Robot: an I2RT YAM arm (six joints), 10 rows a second.
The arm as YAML. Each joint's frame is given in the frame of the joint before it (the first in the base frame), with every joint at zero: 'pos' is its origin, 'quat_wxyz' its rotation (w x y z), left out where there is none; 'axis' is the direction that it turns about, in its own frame. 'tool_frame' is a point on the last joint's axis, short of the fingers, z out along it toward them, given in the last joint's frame.
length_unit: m
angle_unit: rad
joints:
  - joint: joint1
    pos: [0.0, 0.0, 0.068]
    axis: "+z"
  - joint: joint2
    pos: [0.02, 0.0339, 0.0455]
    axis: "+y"
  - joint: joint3
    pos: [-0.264, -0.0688, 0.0]
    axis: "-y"
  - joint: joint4
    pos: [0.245, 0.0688, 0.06]
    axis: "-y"
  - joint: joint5
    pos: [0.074, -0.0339, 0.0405]
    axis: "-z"
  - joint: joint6
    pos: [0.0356, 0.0, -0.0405]
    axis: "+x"
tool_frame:
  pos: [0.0, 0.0, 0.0]
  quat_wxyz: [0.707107, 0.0, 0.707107, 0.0]
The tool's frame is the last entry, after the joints.
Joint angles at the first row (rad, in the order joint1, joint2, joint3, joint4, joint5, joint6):
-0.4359, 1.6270, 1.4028, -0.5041, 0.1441, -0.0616
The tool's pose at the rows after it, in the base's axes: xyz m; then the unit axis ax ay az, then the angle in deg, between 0 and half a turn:
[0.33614 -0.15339 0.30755 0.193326 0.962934 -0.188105 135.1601]
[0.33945 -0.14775 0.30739 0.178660 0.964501 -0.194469 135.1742]
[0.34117 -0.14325 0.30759 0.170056 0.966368 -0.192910 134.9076]
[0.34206 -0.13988 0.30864 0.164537 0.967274 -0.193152 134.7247]
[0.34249 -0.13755 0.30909 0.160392 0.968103 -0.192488 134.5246]
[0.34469 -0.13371 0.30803 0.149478 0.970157 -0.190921 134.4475]
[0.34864 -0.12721 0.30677 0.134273 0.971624 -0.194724 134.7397]
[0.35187 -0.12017 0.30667 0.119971 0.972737 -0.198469 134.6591]
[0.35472 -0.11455 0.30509 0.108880 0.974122 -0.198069 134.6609]
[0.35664 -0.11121 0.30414 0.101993 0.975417 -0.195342 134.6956]
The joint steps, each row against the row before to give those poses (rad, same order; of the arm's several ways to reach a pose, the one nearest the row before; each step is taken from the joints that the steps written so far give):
0.0233, 0.0005, -0.0068, 0.0185, 0.0177, -0.0284
0.0188, 0.0020, 0.0002, 0.0052, 0.0134, -0.0176
0.0130, -0.0015, -0.0018, 0.0033, -0.0009, -0.0050
0.0096, -0.0025, 0.0006, -0.0004, 0.0025, -0.0032
0.0062, -0.0025, -0.0018, 0.0020, -0.0005, -0.0024
0.0116, 0.0022, -0.0018, 0.0044, -0.0028, -0.0098
0.0212, 0.0064, 0.0026, 0.0005, 0.0119, -0.0151
0.0218, 0.0021, 0.0007, 0.0042, 0.0112, -0.0129
0.0170, 0.0039, -0.0018, 0.0047, 0.0037, -0.0074
0.0099, 0.0038, 0.0012, 0.0000, -0.0023, -0.0030

